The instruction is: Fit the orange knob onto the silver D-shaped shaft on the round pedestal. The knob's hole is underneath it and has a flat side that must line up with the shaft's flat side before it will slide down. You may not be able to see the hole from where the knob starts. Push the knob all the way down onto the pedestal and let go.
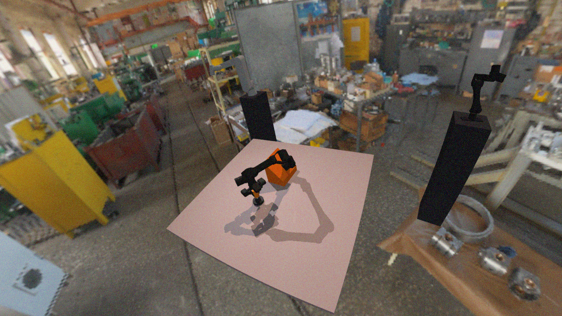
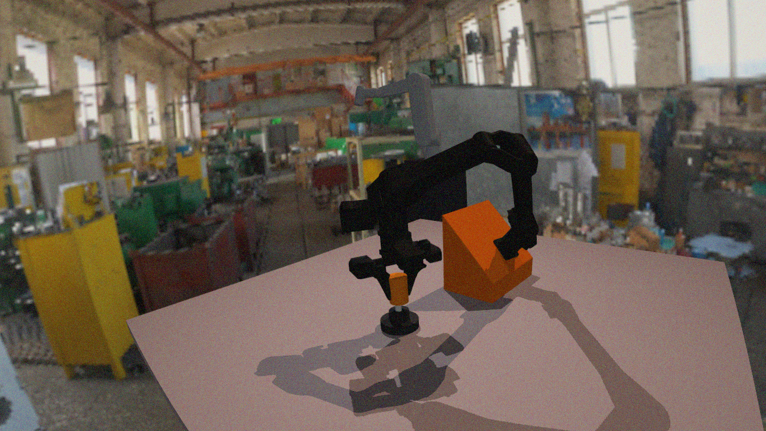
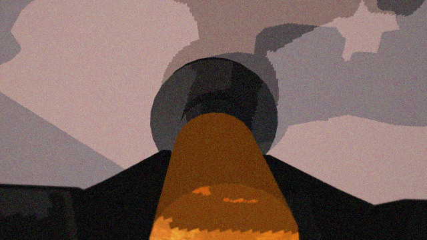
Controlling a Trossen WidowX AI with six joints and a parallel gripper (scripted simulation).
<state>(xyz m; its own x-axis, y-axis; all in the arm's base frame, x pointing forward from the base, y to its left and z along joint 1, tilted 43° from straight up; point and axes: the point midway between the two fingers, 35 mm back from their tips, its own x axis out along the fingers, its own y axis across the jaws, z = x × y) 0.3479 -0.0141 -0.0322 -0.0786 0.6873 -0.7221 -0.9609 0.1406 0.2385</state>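
Now: the black round pedestal 40 mm below my gripper tip. Round my gripper tip: orange knob (30 mm above).
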